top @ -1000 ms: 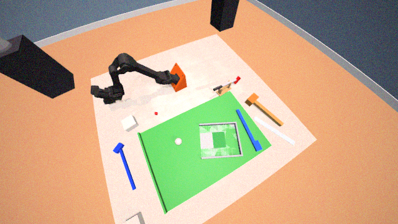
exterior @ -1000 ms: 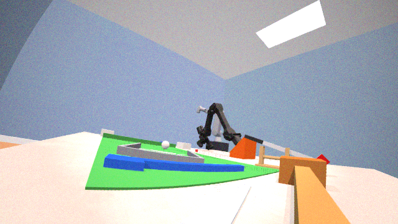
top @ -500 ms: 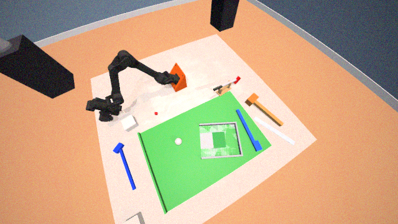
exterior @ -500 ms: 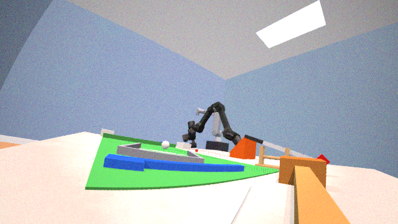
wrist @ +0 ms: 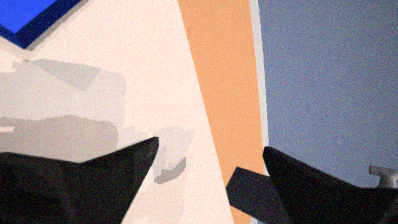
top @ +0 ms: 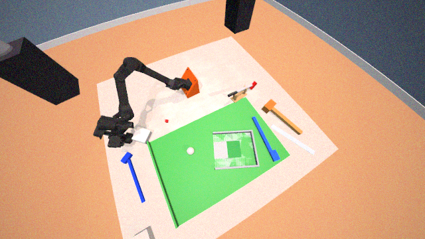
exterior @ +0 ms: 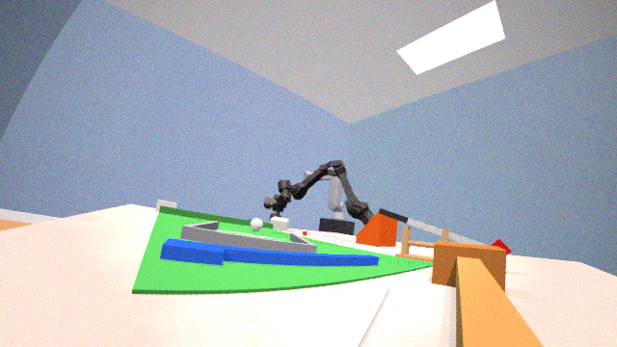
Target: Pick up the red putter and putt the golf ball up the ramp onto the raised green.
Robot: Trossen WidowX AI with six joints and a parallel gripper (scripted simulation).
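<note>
My gripper tip is now 250 mm short of the blue putter, 40 mm to the right of it and 40 mm above it. Also, from my gripper tip: green mat (370 mm ahead, 530 mm to the left, 60 mm below); then small red cube (30 mm ahead, 340 mm to the left, 50 mm below); then white golf ball (290 mm ahead, 390 mm to the left, 30 mm below).
</note>
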